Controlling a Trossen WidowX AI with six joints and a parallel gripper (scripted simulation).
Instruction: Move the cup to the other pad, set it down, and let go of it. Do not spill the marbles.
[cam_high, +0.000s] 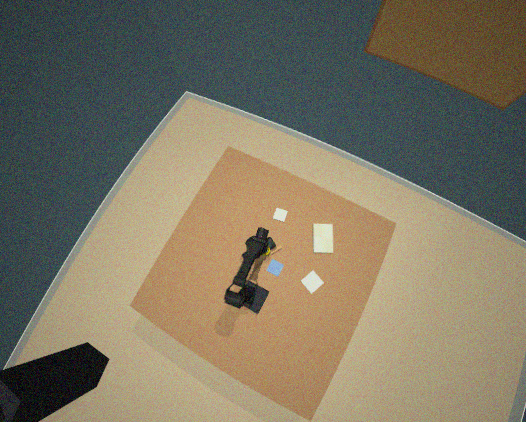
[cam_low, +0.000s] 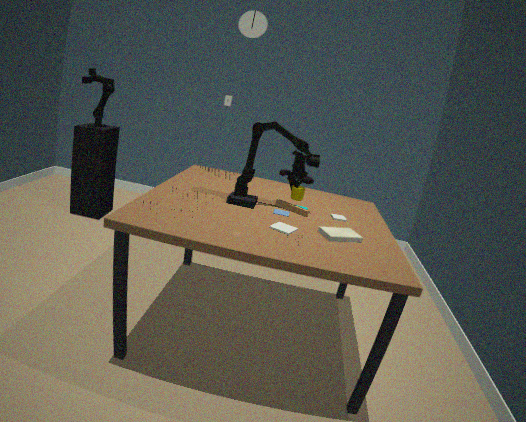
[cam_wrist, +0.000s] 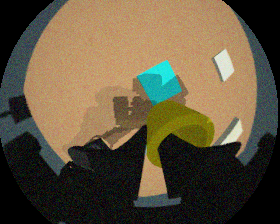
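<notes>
Right now the cyan pad is 10 cm below my gripper tip, 6 cm ahead of it and 3 cm to the left of it. From my gripper tip the other things lie so: slab: 32 cm to the right, 24 cm ahead, 8 cm below; yellow cup: 2 cm to the right, 2 cm ahead.
</notes>
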